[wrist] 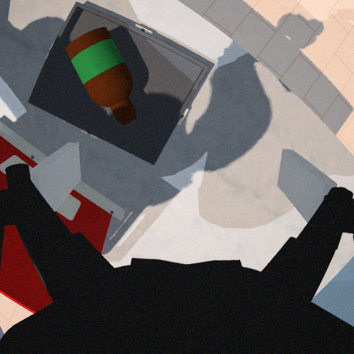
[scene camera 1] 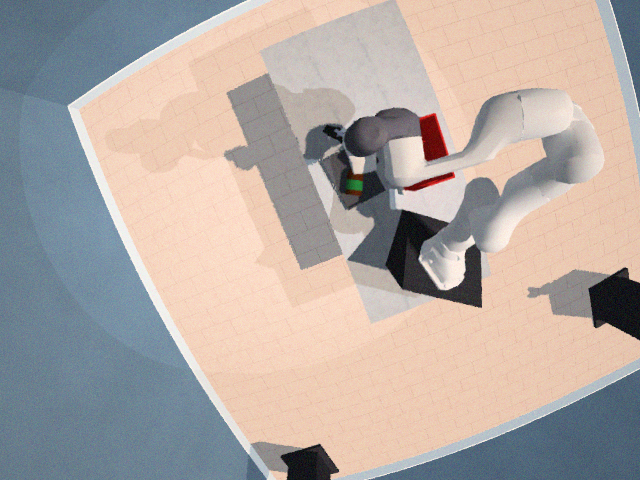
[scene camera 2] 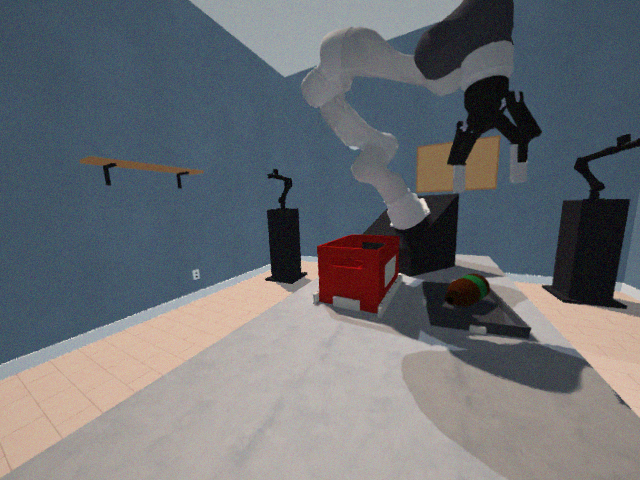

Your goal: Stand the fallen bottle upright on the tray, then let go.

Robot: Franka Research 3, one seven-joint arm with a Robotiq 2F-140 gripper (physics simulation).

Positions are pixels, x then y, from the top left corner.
Labels:
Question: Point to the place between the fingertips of my gripper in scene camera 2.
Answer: At 484, 187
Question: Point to a brown bottle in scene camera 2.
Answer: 465, 291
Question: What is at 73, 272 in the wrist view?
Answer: My gripper.

